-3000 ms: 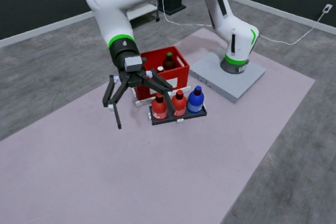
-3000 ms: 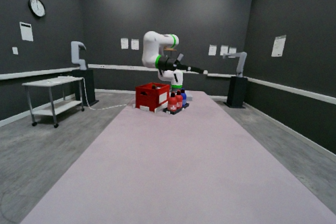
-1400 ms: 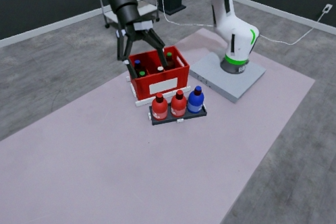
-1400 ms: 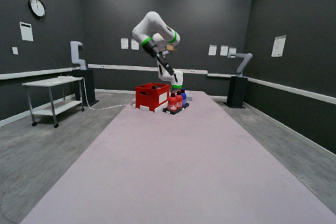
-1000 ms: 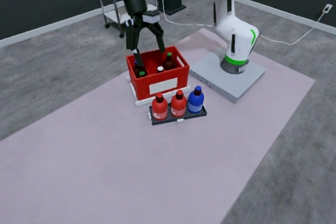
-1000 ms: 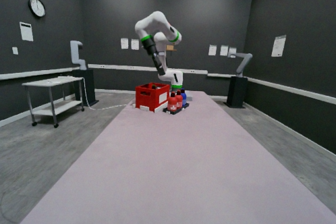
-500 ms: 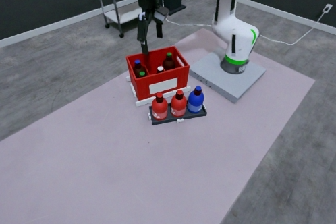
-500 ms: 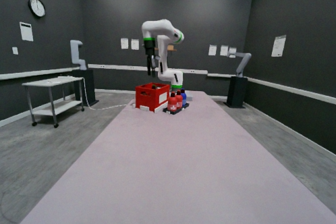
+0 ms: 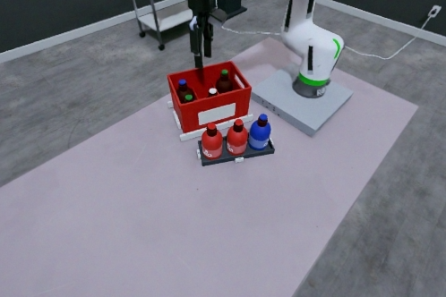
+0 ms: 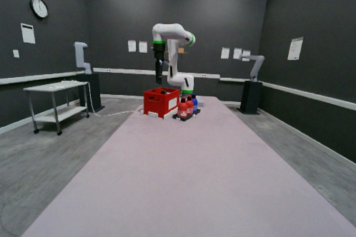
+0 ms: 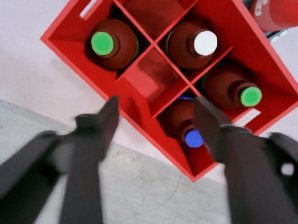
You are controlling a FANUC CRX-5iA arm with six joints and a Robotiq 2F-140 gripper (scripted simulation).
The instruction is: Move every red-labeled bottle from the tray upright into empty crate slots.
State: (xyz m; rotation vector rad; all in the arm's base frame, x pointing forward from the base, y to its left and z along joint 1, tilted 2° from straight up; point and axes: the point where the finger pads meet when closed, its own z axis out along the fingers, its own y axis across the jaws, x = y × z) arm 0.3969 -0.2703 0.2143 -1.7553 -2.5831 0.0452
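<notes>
The blue bottle is 29 cm to the left of my hand and 17 cm below it. From my hand the other things lie so: red crate: 18 cm below, 4 cm to the left, 2 cm ahead; then red bottle: 20 cm to the left, 17 cm below, 15 cm ahead; then dark tray: 25 cm to the left, 25 cm below, 8 cm ahead.
</notes>
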